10 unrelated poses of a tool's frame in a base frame.
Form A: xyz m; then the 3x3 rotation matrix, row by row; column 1 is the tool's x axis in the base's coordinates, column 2 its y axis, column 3 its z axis. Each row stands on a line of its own.
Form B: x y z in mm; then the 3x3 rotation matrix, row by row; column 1 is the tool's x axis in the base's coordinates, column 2 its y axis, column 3 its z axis. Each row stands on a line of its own. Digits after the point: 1 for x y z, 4 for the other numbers.
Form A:
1:
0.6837 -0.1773 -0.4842
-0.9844 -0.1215 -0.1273
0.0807 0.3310 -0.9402
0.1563 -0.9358 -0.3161
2:
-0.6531 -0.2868 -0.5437
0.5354 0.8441 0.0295
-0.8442 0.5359 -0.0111
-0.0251 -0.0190 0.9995
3:
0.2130 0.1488 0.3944
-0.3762 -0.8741 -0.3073
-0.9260 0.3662 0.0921
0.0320 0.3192 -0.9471
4:
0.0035 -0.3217 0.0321
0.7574 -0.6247 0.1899
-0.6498 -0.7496 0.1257
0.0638 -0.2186 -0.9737
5:
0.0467 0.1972 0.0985
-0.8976 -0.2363 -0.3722
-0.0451 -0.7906 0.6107
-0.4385 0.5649 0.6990
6:
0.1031 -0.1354 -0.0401
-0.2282 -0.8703 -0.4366
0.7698 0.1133 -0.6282
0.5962 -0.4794 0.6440
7:
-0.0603 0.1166 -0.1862
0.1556 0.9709 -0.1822
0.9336 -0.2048 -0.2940
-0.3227 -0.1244 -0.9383
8:
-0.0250 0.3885 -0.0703
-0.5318 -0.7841 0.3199
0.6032 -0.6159 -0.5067
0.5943 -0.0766 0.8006
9:
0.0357 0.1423 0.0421
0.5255 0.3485 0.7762
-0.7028 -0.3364 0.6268
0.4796 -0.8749 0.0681
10:
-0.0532 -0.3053 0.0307
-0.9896 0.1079 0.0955
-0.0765 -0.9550 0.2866
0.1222 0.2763 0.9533
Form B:
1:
683.7 -177.3 -484.2
-0.9844 -0.1215 -0.1273
0.0807 0.3310 -0.9402
0.1563 -0.9358 -0.3161

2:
-653.1 -286.8 -543.7
0.5354 0.8441 0.0295
-0.8442 0.5359 -0.0111
-0.0251 -0.0190 0.9995

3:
213.0 148.8 394.4
-0.3762 -0.8741 -0.3073
-0.9260 0.3662 0.0921
0.0320 0.3192 -0.9471

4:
3.5 -321.7 32.1
0.7574 -0.6247 0.1899
-0.6498 -0.7496 0.1257
0.0638 -0.2186 -0.9737

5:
46.7 197.2 98.5
-0.8976 -0.2363 -0.3722
-0.0451 -0.7906 0.6107
-0.4385 0.5649 0.6990

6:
103.1 -135.4 -40.1
-0.2282 -0.8703 -0.4366
0.7698 0.1133 -0.6282
0.5962 -0.4794 0.6440

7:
-60.3 116.6 -186.2
0.1556 0.9709 -0.1822
0.9336 -0.2048 -0.2940
-0.3227 -0.1244 -0.9383

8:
-25.0 388.5 -70.3
-0.5318 -0.7841 0.3199
0.6032 -0.6159 -0.5067
0.5943 -0.0766 0.8006

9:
35.7 142.3 42.1
0.5255 0.3485 0.7762
-0.7028 -0.3364 0.6268
0.4796 -0.8749 0.0681

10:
-53.2 -305.3 30.7
-0.9896 0.1079 0.0955
-0.0765 -0.9550 0.2866
0.1222 0.2763 0.9533

